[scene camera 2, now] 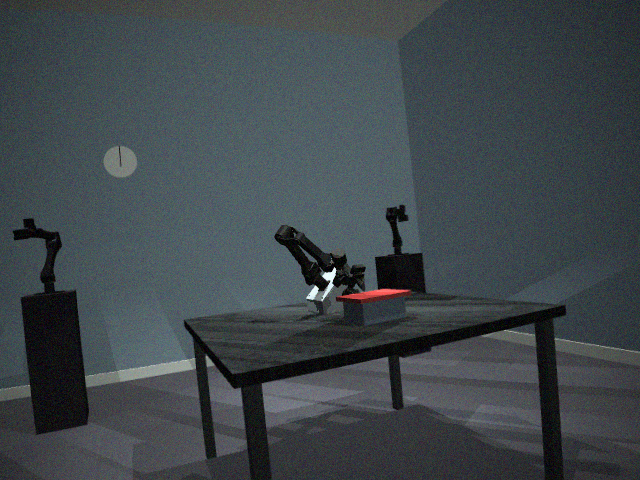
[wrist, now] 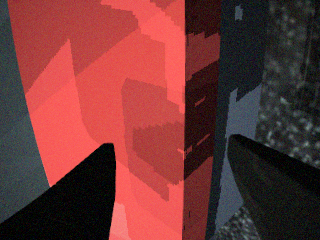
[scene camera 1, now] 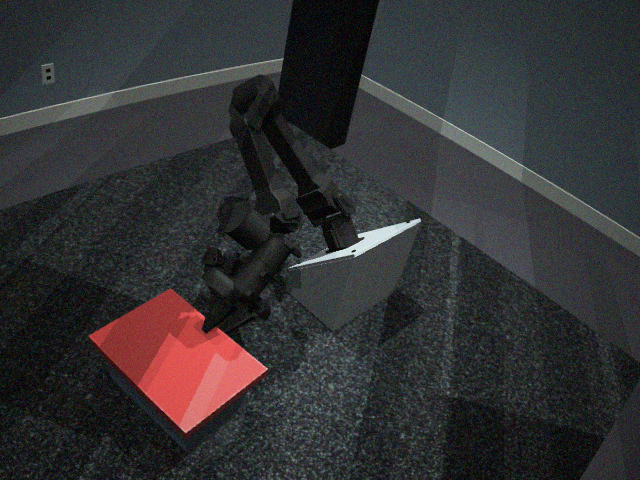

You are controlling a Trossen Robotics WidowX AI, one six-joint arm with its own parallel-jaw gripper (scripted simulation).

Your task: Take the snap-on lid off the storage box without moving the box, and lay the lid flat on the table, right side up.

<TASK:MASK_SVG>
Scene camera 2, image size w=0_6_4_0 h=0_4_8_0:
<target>gripper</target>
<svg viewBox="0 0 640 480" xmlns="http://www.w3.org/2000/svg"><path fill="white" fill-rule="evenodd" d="M363 264L356 264L352 268L345 267L342 270L336 271L332 284L337 288L342 284L348 285L343 290L342 296L360 293L359 289L353 288L355 284L362 291L366 291L364 274L362 274L365 272L366 267Z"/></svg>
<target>storage box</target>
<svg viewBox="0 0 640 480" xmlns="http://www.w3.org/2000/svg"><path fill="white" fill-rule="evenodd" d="M405 296L365 304L343 302L345 323L368 326L406 317Z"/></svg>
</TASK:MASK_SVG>
